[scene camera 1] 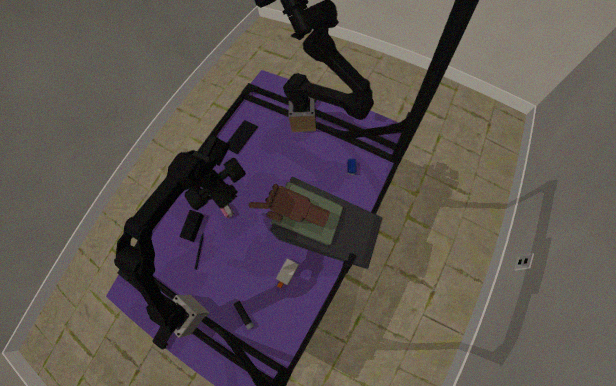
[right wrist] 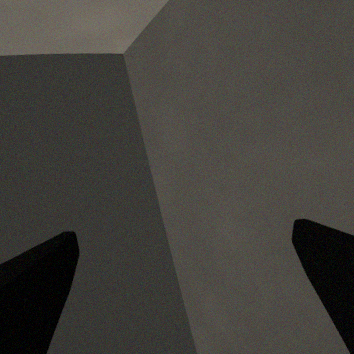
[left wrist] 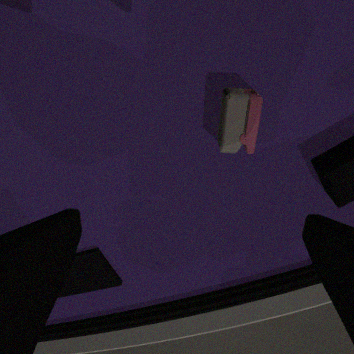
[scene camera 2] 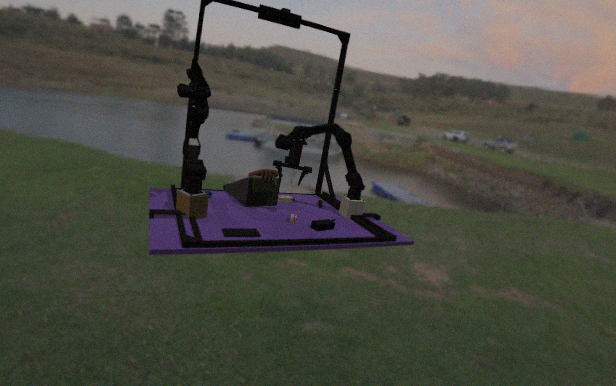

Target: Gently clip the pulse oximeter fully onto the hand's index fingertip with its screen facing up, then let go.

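Seen in the pictures: left gripper, between the fingertips: (left wrist: 194,223) (scene camera 2: 289,184); right gripper, between the fingertips: (right wrist: 186,236) (scene camera 2: 196,64); left arm's base, origin of its link: (scene camera 1: 177,316) (scene camera 2: 353,198); right arm's base, origin of its link: (scene camera 1: 301,105) (scene camera 2: 193,191).
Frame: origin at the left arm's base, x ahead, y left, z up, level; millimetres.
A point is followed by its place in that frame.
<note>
The pulse oximeter (scene camera 1: 227,211) {y 124, x 378, z -74 mm} (scene camera 2: 293,218) {y 165, x 387, z -79 mm} (left wrist: 240,121) {y 135, x 380, z -74 mm} has a pale half and a pink half side by side, seen from above, and lies on the purple mat. It looks turned on its side; its screen cannot be made out. The brown hand (scene camera 1: 292,205) {y -106, x 508, z 83 mm} (scene camera 2: 264,174) {y -18, x 518, z 82 mm} rests on a sloped stand, its index finger (scene camera 1: 258,205) stretched out to the left in scene camera 1. My left gripper (scene camera 2: 290,183) {y 115, x 421, z 75 mm} (left wrist: 194,223) {y 115, x 421, z 75 mm} is open and empty, high above the mat near the oximeter. My right gripper (right wrist: 186,236) {y 201, x 902, z 543 mm} is open and empty, facing bare walls, far from the oximeter.
The grey stand (scene camera 1: 364,231) {y -322, x 600, z -60 mm} carries a green pad. A black box (scene camera 1: 191,225) {y 204, x 251, z -71 mm} (scene camera 2: 322,225) {y 245, x 266, z -77 mm} (left wrist: 340,175) {y 212, x 292, z -70 mm} and a thin black stick (scene camera 1: 199,251) {y 124, x 195, z -97 mm} lie near the oximeter. A dark slab (scene camera 1: 242,136) {y 304, x 659, z -97 mm} (scene camera 2: 241,232) {y 320, x 656, z -97 mm}, blue object (scene camera 1: 352,166) {y -153, x 786, z -72 mm}, white box (scene camera 1: 287,271) {y -187, x 340, z -77 mm} and black cylinder (scene camera 1: 243,315) {y -157, x 129, z -80 mm} lie farther off.
</note>
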